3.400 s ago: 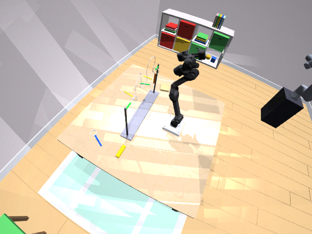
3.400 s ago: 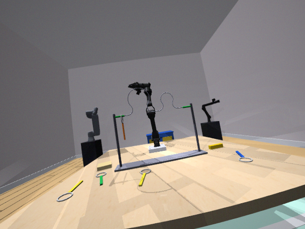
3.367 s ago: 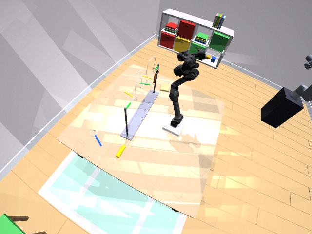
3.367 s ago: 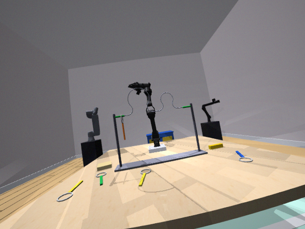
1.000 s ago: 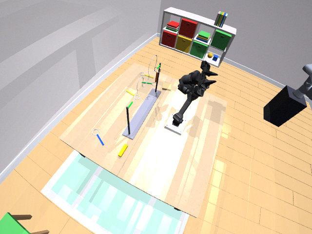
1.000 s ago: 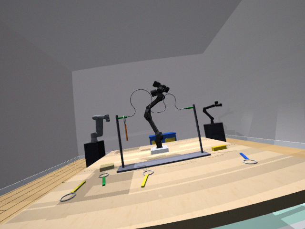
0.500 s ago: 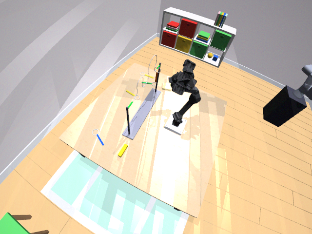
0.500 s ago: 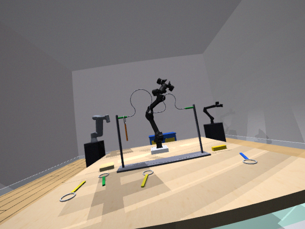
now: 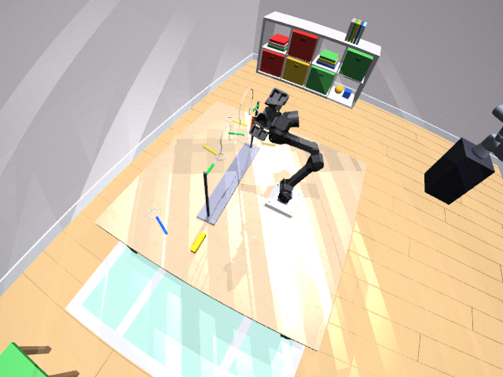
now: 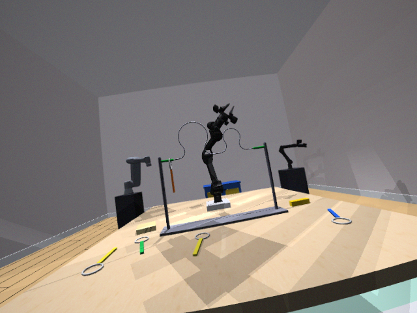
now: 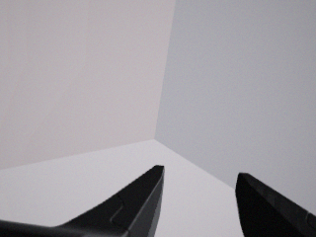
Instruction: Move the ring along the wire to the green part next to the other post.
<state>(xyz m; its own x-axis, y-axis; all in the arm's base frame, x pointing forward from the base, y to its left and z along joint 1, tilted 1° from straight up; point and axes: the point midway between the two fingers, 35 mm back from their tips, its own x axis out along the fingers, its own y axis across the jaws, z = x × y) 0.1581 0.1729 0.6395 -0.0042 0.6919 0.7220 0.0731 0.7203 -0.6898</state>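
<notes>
My gripper tip is 420 mm to the left of the orange-handled ring, 410 mm above it and 210 mm short of it. Also, from my gripper tip: blue-handled ring: 700 mm below, 390 mm ahead, 270 mm to the left; then yellow block: 690 mm below, 270 mm to the left, 120 mm ahead; then tan block: 690 mm below, 620 mm to the right, 140 mm ahead.
</notes>
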